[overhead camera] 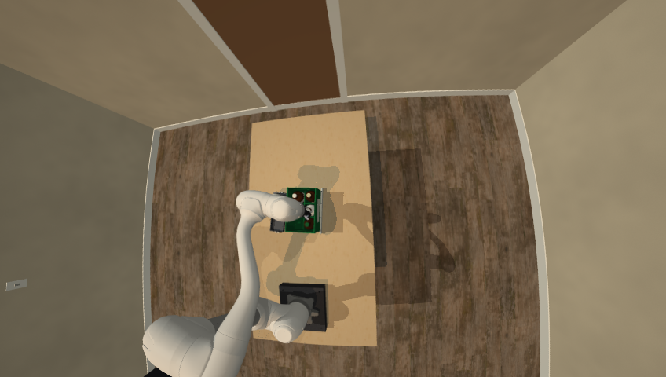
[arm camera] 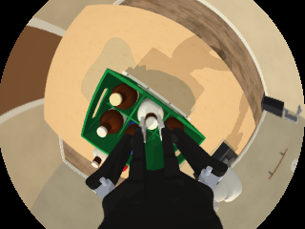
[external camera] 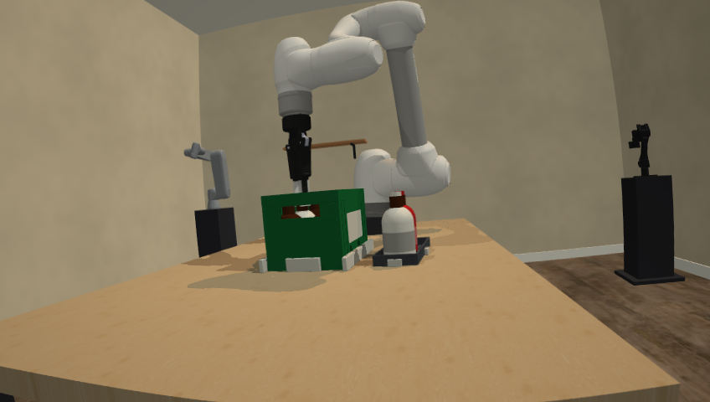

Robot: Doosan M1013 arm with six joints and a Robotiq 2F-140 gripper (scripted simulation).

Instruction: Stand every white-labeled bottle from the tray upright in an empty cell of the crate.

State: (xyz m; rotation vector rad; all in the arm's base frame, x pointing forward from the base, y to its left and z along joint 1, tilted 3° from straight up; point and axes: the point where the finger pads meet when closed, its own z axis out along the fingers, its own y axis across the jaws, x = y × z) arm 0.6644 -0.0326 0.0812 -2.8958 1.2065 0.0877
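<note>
Right now my hand is 4 cm to the right of the green crate and 9 cm above it. Round my hand: white-labeled bottle (6 cm ahead, 25 cm to the left, 9 cm below); then dark tray (3 cm behind, 25 cm to the left, 16 cm below); then red-labeled bottle (3 cm behind, 25 cm to the left, 9 cm below).
</note>
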